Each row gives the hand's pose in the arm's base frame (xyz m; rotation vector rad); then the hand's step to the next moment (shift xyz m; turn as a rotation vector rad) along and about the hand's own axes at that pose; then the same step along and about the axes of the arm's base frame.
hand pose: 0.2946 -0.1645 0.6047 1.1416 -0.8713 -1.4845
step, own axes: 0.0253 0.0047 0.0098 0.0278 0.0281 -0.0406
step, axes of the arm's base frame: -0.0086 -0.0261 0.0018 0.0463 -0.0315 0.0086
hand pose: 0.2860 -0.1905 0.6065 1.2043 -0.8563 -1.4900
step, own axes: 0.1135 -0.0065 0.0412 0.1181 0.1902 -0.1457
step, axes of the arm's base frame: -0.0424 -0.1104 -0.0251 0.1894 -0.1534 0.1094
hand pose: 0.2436 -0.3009 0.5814 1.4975 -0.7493 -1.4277
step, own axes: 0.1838 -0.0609 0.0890 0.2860 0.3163 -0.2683
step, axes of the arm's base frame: -0.0694 -0.1571 -0.1261 0.3535 -0.3299 0.1416
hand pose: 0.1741 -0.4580 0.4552 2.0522 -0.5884 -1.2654
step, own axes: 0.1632 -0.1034 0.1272 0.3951 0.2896 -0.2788
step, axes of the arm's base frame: -0.0397 -0.0740 -0.2155 0.4113 -0.3808 0.0592
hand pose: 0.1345 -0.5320 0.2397 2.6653 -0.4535 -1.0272
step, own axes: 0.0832 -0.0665 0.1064 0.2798 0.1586 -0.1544
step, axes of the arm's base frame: -0.0011 0.0177 -0.1495 0.2710 -0.2320 -0.0048
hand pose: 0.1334 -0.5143 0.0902 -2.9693 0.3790 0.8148
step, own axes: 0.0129 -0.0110 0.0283 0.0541 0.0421 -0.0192
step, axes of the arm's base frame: -0.0007 0.0107 -0.0312 0.0443 -0.0549 -0.0098
